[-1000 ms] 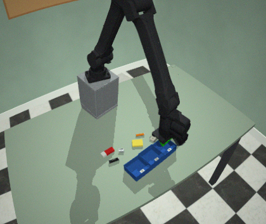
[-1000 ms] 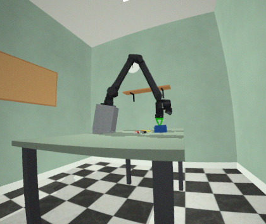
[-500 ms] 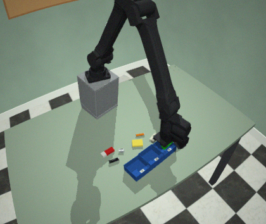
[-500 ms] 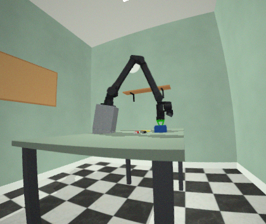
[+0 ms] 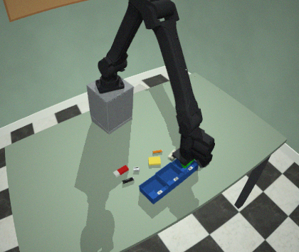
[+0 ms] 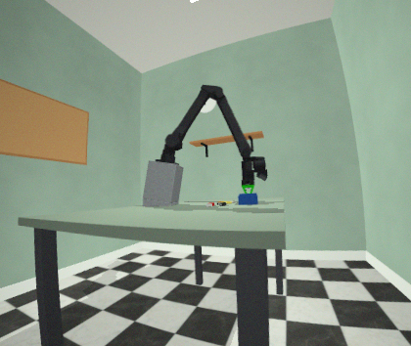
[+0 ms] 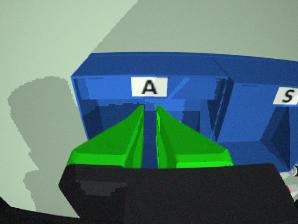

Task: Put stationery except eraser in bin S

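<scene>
The yellow pad is 10 cm to the right of my hand, 10 cm behind it and 2 cm below it. Round my hand: orange pen-like item 14 cm behind, 6 cm to the right, 2 cm below; blue bin row 8 cm to the right, 2 cm ahead; white domino 10 cm behind, 2 cm below.
</scene>
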